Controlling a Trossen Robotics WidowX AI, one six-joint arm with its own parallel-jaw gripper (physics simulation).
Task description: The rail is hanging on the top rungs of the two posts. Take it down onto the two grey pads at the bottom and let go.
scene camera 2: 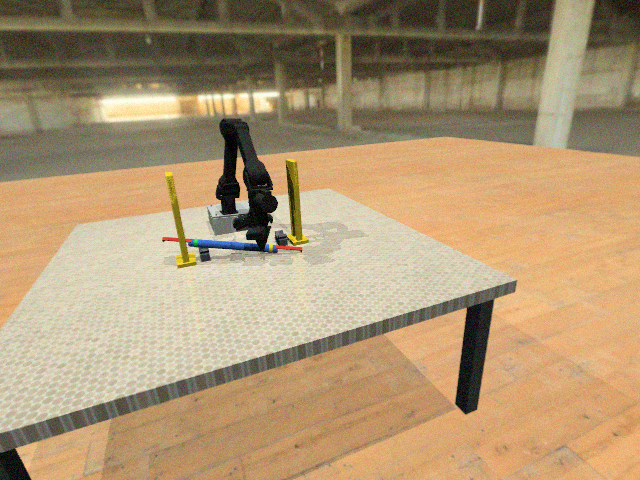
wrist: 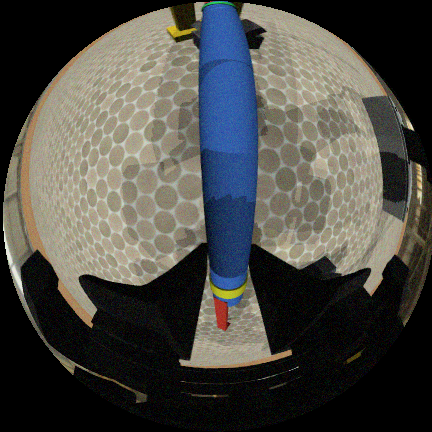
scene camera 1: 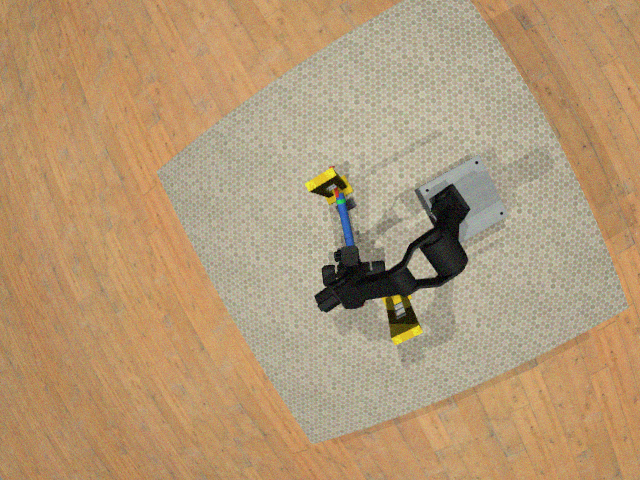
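Where they show: gripper, fingertip midpoint: (scene camera 2: 262,249) (wrist: 227,249); arm's base, origin of the base link: (scene camera 2: 229,212) (scene camera 1: 443,202).
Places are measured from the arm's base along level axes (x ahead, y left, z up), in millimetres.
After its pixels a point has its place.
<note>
The blue rail (scene camera 1: 345,222) @[x 274, y -113, z -12 mm] (scene camera 2: 222,244) @[x 293, y -98, z -22 mm] (wrist: 228,115) @[x 307, y -41, z -24 mm] has red end bars, a green ring and a yellow ring. It is low, near the table. Its green end reaches the first yellow post (scene camera 1: 323,180) @[x 239, y -211, z 225 mm] (scene camera 2: 176,217) @[x 278, y -223, z 94 mm] (wrist: 183,17), above that post's grey pad (scene camera 2: 204,254) @[x 276, y -159, z -50 mm] (wrist: 254,33). Its yellow end is in front of and apart from the other yellow post (scene camera 1: 406,333) @[x 274, y 177, z 226 mm] (scene camera 2: 293,201) @[x 302, y 168, z 86 mm] and its pad (scene camera 2: 280,237) @[x 298, y 109, z -40 mm] (wrist: 320,264) @[x 253, y 106, z -65 mm]. My gripper (scene camera 2: 261,245) @[x 334, y 28, z -56 mm] (wrist: 227,249) @[x 334, y 28, z -56 mm] is shut on the rail near the yellow ring. Whether the green end touches its pad cannot be told.
The tiled table (scene camera 1: 248,206) @[x 533, y -355, z -74 mm] (scene camera 2: 258,304) @[x 641, y -91, z -74 mm] carries the posts, the pads and the grey arm base (scene camera 1: 480,191) @[x -111, y 34, z -4 mm] (scene camera 2: 221,223) @[x 42, y -45, z -28 mm] (wrist: 390,145). The black arm leans from the base over the rail, close beside the second post. Wooden floor surrounds the table.
</note>
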